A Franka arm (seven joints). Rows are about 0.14 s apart.
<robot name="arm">
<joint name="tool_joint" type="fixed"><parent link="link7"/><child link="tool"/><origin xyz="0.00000 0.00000 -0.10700" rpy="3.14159 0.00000 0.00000"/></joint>
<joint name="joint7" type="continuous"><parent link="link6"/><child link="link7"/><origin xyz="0.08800 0.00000 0.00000" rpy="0.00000 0.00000 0.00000"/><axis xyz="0 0 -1"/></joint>
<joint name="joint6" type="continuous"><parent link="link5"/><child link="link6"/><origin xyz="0.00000 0.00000 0.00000" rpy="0.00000 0.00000 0.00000"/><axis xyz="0 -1 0"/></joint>
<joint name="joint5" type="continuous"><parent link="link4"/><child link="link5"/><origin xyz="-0.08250 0.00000 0.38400" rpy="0.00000 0.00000 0.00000"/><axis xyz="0 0 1"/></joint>
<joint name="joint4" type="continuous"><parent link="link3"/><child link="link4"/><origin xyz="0.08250 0.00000 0.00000" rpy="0.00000 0.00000 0.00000"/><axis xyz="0 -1 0"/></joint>
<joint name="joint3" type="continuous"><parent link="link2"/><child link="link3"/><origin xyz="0.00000 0.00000 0.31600" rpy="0.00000 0.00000 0.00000"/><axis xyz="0 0 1"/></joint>
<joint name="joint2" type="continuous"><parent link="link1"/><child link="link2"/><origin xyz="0.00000 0.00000 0.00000" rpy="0.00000 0.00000 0.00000"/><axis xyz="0 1 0"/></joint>
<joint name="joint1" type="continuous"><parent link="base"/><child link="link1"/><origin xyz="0.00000 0.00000 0.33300" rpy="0.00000 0.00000 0.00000"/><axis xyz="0 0 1"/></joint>
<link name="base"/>
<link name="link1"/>
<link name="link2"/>
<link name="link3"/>
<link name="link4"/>
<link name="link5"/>
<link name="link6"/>
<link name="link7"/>
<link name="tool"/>
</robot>
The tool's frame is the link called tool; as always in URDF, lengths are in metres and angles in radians. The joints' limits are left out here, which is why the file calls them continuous.
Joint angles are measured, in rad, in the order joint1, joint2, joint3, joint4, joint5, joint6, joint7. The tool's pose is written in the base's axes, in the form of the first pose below.
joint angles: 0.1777 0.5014 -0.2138 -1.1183 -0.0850 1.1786 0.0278
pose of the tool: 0.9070 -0.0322 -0.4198 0.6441; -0.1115 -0.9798 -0.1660 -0.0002; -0.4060 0.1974 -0.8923 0.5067; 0 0 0 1
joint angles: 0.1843 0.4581 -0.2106 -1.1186 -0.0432 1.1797 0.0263
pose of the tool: 0.9249 -0.0295 -0.3792 0.6363; -0.0821 -0.9890 -0.1233 0.0095; -0.3713 0.1452 -0.9171 0.5329; 0 0 0 1
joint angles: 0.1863 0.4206 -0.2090 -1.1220 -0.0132 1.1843 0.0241
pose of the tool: 0.9387 -0.0280 -0.3435 0.6290; -0.0626 -0.9940 -0.0901 0.0140; -0.3389 0.1061 -0.9348 0.5545; 0 0 0 1
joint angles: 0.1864 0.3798 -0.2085 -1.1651 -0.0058 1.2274 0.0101
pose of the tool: 0.9520 -0.0174 -0.3057 0.6241; -0.0427 -0.9962 -0.0762 0.0122; -0.3032 0.0856 -0.9491 0.5632; 0 0 0 1
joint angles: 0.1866 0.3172 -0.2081 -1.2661 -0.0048 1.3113 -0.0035
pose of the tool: 0.9647 -0.0080 -0.2632 0.6166; -0.0256 -0.9976 -0.0638 0.0072; -0.2621 0.0683 -0.9626 0.5620; 0 0 0 1
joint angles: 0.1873 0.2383 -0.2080 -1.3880 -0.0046 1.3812 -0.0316
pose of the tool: 0.9710 0.0160 -0.2386 0.6011; 0.0045 -0.9988 -0.0483 0.0015; -0.2391 0.0458 -0.9699 0.5592; 0 0 0 1
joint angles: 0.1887 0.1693 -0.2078 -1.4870 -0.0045 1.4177 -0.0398
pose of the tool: 0.9721 0.0229 -0.2335 0.5837; 0.0152 -0.9993 -0.0345 -0.0022; -0.2341 0.0300 -0.9718 0.5572; 0 0 0 1
